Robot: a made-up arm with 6 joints. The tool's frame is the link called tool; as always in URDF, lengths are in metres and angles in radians. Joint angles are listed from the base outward.
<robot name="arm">
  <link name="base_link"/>
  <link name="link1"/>
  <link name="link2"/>
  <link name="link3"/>
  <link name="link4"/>
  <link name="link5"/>
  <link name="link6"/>
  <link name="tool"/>
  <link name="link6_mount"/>
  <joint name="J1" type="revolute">
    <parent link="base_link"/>
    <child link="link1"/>
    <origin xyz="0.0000 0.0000 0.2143"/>
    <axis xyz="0 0 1"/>
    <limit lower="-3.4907" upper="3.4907"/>
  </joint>
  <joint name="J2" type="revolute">
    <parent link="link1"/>
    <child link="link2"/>
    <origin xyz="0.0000 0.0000 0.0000"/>
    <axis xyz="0 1 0"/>
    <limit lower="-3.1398" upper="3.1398"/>
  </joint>
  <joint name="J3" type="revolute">
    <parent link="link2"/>
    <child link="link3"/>
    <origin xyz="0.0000 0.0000 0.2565"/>
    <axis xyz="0 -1 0"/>
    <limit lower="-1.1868" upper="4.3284"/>
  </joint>
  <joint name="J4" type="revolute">
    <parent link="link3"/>
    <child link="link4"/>
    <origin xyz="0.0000 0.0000 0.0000"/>
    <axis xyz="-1 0 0"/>
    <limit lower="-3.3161" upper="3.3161"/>
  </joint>
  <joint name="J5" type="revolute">
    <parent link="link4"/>
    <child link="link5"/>
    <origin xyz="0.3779 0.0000 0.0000"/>
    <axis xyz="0 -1 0"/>
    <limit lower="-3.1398" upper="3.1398"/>
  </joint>
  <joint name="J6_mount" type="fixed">
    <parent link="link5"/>
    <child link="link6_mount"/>
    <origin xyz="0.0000 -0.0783 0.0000"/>
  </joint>
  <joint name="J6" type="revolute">
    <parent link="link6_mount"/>
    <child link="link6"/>
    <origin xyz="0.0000 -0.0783 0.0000"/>
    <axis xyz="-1 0 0"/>
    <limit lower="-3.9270" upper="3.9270"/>
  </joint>
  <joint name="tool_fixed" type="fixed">
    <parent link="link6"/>
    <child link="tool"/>
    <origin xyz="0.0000 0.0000 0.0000"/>
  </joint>
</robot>
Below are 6 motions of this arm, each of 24 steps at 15 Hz.
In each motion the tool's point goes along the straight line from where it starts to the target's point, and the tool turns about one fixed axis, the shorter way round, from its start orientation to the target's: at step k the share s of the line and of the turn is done. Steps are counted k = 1, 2, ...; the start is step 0. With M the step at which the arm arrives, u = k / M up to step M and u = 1 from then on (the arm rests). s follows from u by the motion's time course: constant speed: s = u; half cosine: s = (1 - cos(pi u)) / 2; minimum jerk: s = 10 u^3 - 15 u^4 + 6 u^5.
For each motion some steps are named. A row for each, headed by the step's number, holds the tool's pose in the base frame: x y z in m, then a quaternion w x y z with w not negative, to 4 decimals.
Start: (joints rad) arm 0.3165 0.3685 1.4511 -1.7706 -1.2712 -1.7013
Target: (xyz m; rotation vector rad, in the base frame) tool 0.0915 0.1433 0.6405 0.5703 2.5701 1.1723
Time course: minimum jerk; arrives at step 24
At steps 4, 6, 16, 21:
4: 0.3653 0.1552 0.7127 0.1233 0.5586 0.6849 0.4513
6: 0.3460 0.1544 0.7076 0.1245 0.5356 0.7034 0.4505
16: 0.1511 0.1459 0.6562 0.1301 0.2803 0.8532 0.4202
21: 0.0961 0.1435 0.6417 0.1296 0.2027 0.8822 0.4048

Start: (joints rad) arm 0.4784 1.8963 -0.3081 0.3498 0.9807 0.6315
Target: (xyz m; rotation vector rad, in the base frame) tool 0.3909 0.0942 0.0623 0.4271 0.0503 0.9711
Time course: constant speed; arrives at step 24
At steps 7, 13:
7: 0.2013 -0.0446 -0.1264 0.7654 -0.1980 0.3124 0.5267
13: 0.2682 0.0044 -0.0598 0.8246 -0.0567 0.2162 0.5196

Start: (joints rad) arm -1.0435 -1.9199 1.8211 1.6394 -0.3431 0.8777
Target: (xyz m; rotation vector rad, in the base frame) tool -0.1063 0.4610 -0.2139 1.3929 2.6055 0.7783
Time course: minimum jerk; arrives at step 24
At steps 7, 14, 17, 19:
7: -0.2066 0.4154 -0.2154 0.3488 -0.0296 0.5616 0.7497
14: -0.1473 0.4423 -0.2145 0.1852 0.2778 0.7983 0.5013
17: -0.1243 0.4528 -0.2142 0.1071 0.3828 0.8404 0.3683
19: -0.1139 0.4575 -0.2140 0.0705 0.4258 0.8494 0.3036

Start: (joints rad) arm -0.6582 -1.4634 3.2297 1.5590 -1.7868 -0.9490
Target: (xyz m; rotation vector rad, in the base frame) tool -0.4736 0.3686 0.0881 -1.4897 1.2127 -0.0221
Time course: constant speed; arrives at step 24
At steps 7, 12, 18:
7: -0.1982 0.1523 -0.0728 0.2618 -0.5219 0.7411 -0.3314
12: -0.2792 0.2159 -0.0255 0.3648 -0.5717 0.6938 -0.2422
18: -0.3764 0.2923 0.0313 0.4769 -0.6139 0.6159 -0.1280

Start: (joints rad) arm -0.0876 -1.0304 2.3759 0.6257 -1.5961 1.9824
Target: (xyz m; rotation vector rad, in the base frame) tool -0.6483 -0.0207 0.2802 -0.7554 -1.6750 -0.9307
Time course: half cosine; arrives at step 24
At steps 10, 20, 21, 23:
10: -0.5988 -0.0564 0.2038 0.5246 -0.3624 -0.4287 -0.6401
20: -0.6430 -0.0245 0.2721 0.5195 -0.3217 -0.6726 -0.4175
21: -0.6453 -0.0229 0.2756 0.5176 -0.3186 -0.6833 -0.4045
23: -0.6480 -0.0209 0.2797 0.5153 -0.3149 -0.6956 -0.3893

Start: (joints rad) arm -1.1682 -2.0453 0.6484 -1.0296 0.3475 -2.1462
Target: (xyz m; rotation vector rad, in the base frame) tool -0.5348 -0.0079 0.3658 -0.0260 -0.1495 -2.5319
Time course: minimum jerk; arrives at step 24
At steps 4, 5, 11, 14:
4: -0.2836 0.4224 0.3812 0.3946 0.0966 -0.0802 0.9102
5: -0.2911 0.4094 0.3807 0.3750 0.0945 -0.0763 0.9190
11: -0.3843 0.2499 0.3750 0.1216 0.0656 -0.0266 0.9901
14: -0.4445 0.1467 0.3713 0.0480 -0.0442 -0.0069 -0.9978

